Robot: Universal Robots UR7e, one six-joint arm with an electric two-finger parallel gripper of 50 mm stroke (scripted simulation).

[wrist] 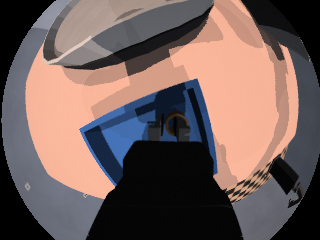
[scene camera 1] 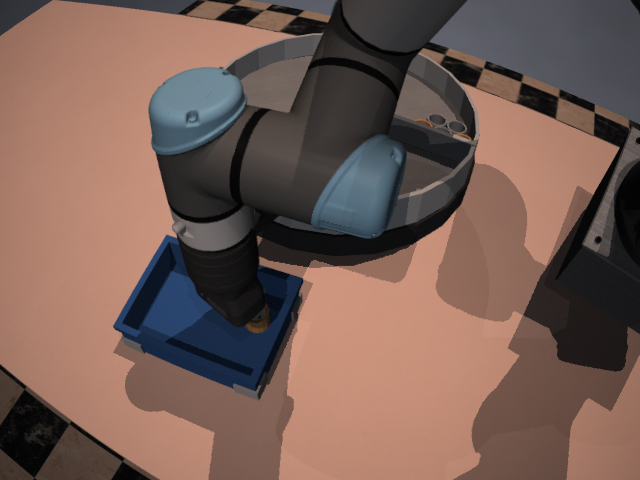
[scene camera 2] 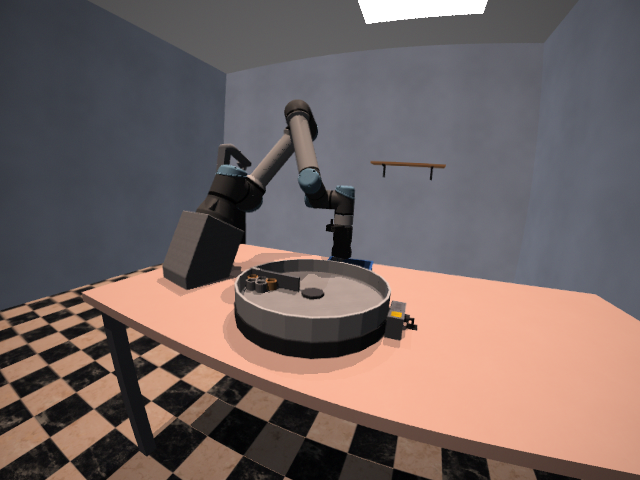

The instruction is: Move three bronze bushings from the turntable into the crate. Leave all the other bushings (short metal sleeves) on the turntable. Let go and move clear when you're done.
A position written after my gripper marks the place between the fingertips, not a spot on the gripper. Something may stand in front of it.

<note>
I see my gripper [scene camera 1: 250, 313] and a blue crate [scene camera 1: 164, 304].
My gripper also shows in the wrist view [wrist: 168, 120]. The blue crate also shows in the wrist view [wrist: 111, 138].
</note>
